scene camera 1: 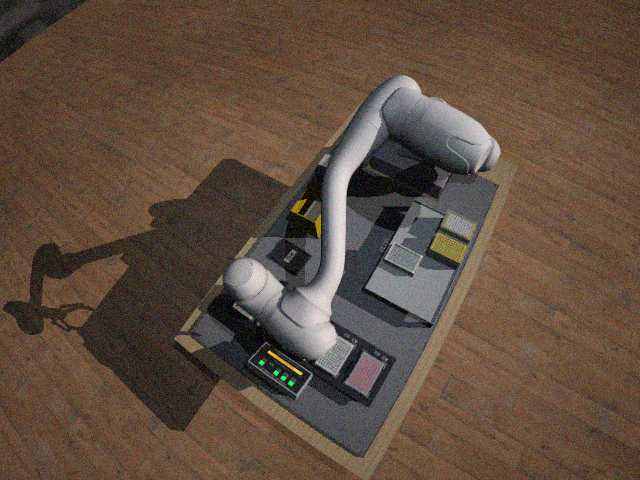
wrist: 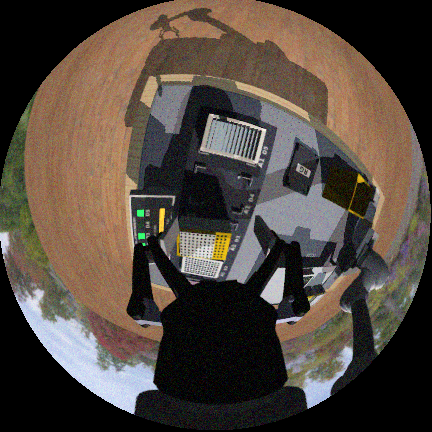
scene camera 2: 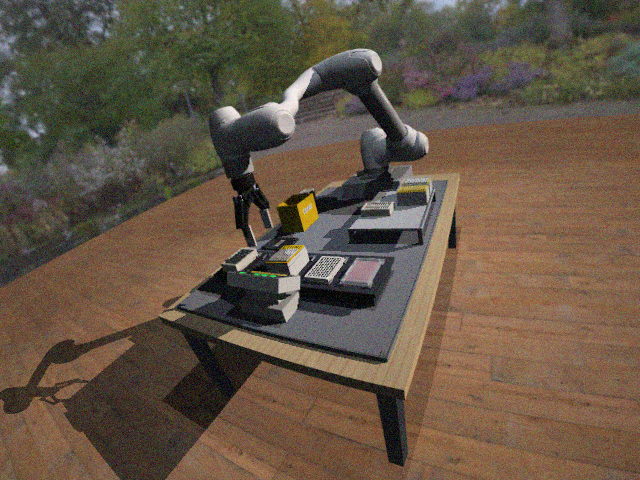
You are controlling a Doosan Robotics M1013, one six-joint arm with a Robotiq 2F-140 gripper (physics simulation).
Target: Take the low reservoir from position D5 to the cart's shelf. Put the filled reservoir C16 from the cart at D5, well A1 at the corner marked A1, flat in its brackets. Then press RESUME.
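Pixels of known places: gripper, fingertip midpoint: (wrist: 216, 223) (scene camera 2: 261, 236); arm's base, link origin: (wrist: 361, 254) (scene camera 2: 378, 174).
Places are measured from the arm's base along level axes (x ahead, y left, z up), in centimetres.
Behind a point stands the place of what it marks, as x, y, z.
The low reservoir (scene camera 2: 240, 259) @[98.1, -30.9, 0.1] (wrist: 233, 139) @[96.0, -33.0, -0.6], a pale frame with grey-blue troughs, sits at D5, at the end of the dark deck; the arm hides most of it in scene camera 1. My gripper (scene camera 2: 259, 233) @[97.7, -17.9, 9.1] (wrist: 216, 223) @[97.7, -17.9, 9.1] is open and empty, pointing down above the deck's D5 end, apart from the reservoir. A pale reservoir-like tray (scene camera 1: 403, 258) @[56.2, 11.5, 0.3] (scene camera 2: 377, 208) @[58.1, 11.9, 0.6] lies on the grey cart (scene camera 1: 398, 289) @[67.7, 14.5, -2.0] (scene camera 2: 387, 223) @[68.0, 17.6, -1.9]; its label is unreadable. The control panel (scene camera 1: 280, 369) @[112.7, -9.5, 4.3] (wrist: 150, 215) @[111.8, -15.1, 4.0] shows green squares and a yellow bar; RESUME is not legible.
A yellow-and-white tip box (scene camera 2: 286, 258) @[103.6, -6.3, 4.0] (wrist: 202, 245) @[99.6, -9.2, 3.9] stands at D3, beside a white plate (scene camera 1: 334, 356) @[100.1, 4.0, -1.9] (scene camera 2: 324, 268) @[100.4, 4.0, -1.5] and a pink plate (scene camera 1: 366, 373) @[100.4, 16.5, -1.9] (scene camera 2: 361, 272) @[101.7, 16.3, -1.8]. A black RG pad (scene camera 1: 291, 255) @[71.5, -30.6, -7.2] (wrist: 301, 166) @[73.0, -31.8, -7.1] and yellow bin (scene camera 2: 298, 212) @[59.3, -24.8, 1.9] (wrist: 350, 192) @[59.2, -29.7, 4.5] stand nearby. Yellow box (scene camera 1: 448, 248) @[47.3, 25.6, 5.1] is on the cart.
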